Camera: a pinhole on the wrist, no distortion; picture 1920 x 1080 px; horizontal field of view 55.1 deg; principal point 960.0 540.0 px. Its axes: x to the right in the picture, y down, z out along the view. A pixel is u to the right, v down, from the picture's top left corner.
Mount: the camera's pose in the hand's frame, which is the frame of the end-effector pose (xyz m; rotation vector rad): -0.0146 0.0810 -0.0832 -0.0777 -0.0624 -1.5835
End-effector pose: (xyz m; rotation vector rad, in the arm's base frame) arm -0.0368 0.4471 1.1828 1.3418 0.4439 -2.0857
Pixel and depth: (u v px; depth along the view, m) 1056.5 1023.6 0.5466
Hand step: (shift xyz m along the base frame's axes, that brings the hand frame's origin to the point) -0.2976 -0.3826 0.0821
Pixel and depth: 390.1 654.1 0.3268
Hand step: -0.0281 -0.2965 0.1005
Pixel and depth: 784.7 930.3 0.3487
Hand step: -0.1064 -0.2784 0.0614
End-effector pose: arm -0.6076 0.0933 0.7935 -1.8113 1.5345 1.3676
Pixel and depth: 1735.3 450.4 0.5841
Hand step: -0.1113 0.4706 -0.2268
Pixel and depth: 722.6 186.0 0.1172
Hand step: -0.1073 0.0103 0.0459
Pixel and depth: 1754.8 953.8 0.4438
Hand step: -0.0974 0.2762 -0.2600
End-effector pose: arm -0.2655 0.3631 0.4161 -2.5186 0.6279 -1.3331
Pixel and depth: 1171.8 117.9 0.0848
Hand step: -0.0356 -0.0543 -0.0561
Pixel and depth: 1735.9 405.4 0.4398
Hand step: 0.3020 0.0766 -0.2171
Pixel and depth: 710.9 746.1 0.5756
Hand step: 0.3716 -0.2125 -0.3106
